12 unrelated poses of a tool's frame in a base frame.
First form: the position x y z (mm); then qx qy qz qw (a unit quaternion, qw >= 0).
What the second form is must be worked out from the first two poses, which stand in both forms.
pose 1, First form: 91.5, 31.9, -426.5, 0.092, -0.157, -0.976, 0.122
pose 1, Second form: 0.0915, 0.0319, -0.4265, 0.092, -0.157, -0.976, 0.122
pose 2, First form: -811.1, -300.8, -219.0, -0.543, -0.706, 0.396, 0.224
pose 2, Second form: -0.8111, -0.3008, -0.2190, -0.543, -0.706, 0.396, 0.224
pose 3, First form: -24.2, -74.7, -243.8, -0.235, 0.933, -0.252, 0.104
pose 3, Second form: -0.0242, -0.0747, -0.2438, -0.235, 0.933, -0.252, 0.104
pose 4, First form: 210.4, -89.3, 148.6, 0.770, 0.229, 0.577, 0.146
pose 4, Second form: 0.2104, -0.0893, 0.1486, 0.770, 0.229, 0.577, 0.146
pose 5, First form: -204.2, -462.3, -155.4, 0.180, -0.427, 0.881, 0.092
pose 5, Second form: -0.2042, -0.4623, -0.1554, 0.180, -0.427, 0.881, 0.092
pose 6, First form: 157.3, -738.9, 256.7, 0.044, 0.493, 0.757, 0.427
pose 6, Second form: 0.1573, -0.7389, 0.2567, 0.044, 0.493, 0.757, 0.427
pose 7, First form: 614.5, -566.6, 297.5, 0.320, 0.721, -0.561, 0.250
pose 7, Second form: 0.6145, -0.5666, 0.2975, 0.320, 0.721, -0.561, 0.250
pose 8, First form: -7.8, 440.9, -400.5, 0.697, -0.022, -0.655, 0.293
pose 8, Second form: -0.0078, 0.4409, -0.4005, 0.697, -0.022, -0.655, 0.293
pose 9, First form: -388.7, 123.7, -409.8, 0.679, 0.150, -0.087, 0.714
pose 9, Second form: -0.3887, 0.1237, -0.4098, 0.679, 0.150, -0.087, 0.714
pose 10, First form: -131.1, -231.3, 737.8, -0.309, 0.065, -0.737, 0.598
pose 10, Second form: -0.1311, -0.2313, 0.7378, -0.309, 0.065, -0.737, 0.598
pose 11, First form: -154.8, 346.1, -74.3, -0.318, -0.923, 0.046, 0.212
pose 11, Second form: -0.1548, 0.3461, -0.0743, -0.318, -0.923, 0.046, 0.212
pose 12, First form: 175.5, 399.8, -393.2, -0.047, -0.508, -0.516, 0.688
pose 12, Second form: 0.1755, 0.3998, -0.3932, -0.047, -0.508, -0.516, 0.688
